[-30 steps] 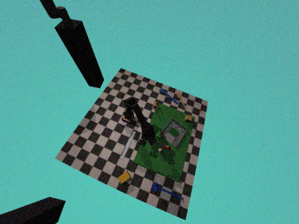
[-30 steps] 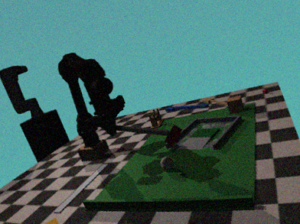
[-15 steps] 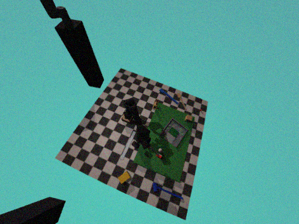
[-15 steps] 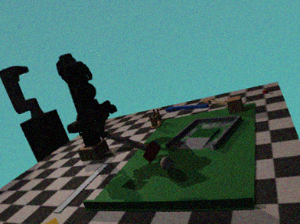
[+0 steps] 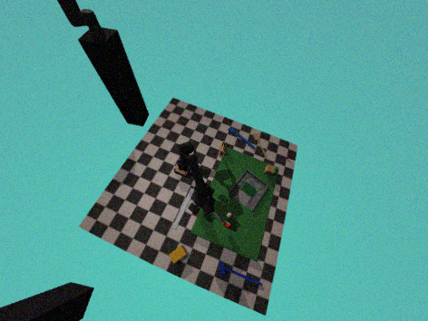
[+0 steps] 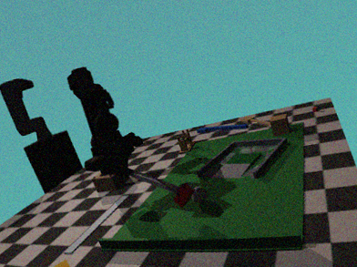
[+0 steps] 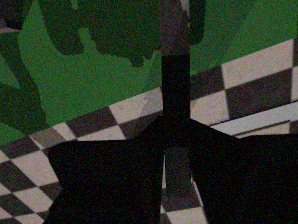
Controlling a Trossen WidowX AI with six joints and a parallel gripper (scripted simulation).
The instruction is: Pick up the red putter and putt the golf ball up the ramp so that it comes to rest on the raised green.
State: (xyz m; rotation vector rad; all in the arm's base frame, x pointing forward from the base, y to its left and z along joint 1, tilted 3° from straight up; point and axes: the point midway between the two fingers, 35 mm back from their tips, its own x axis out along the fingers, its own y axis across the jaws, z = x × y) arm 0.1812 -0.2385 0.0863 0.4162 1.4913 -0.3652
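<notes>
My gripper tip is now 100 mm short of the red putter, 50 mm to the left of it and 10 mm above it. Also, from my gripper tip: green mat (280 mm ahead, 110 mm to the left, 100 mm below); yellow block (330 mm to the right, 80 mm below, 80 mm behind); white golf ball (220 mm ahead, 80 mm below, 50 mm to the right).
</notes>
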